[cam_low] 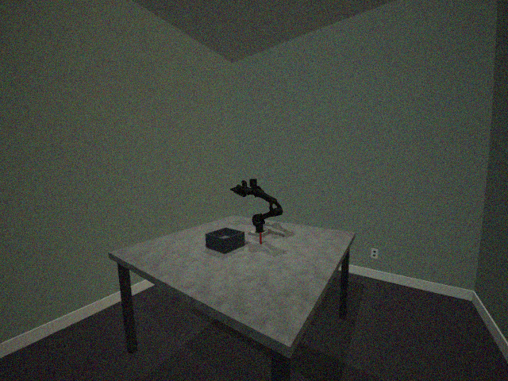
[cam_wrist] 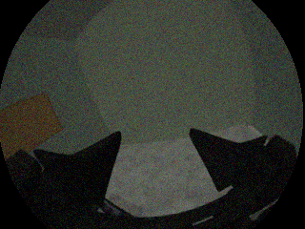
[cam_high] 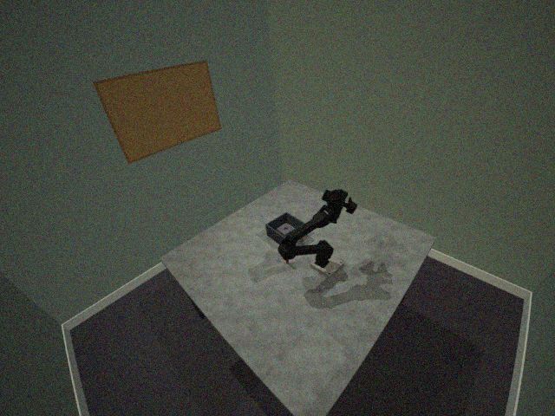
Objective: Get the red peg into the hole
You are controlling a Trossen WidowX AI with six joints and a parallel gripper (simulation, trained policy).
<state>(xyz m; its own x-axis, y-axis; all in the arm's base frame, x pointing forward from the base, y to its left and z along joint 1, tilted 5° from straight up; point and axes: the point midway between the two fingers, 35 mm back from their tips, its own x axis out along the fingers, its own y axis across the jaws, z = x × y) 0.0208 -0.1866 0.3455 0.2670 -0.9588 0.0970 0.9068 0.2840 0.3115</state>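
Now: gripper tip 150 mm short of the red peg, 350 mm to the right of it and 310 mm above it. Round my gripper tip: dark box: 310 mm ahead, 160 mm to the left, 330 mm below.
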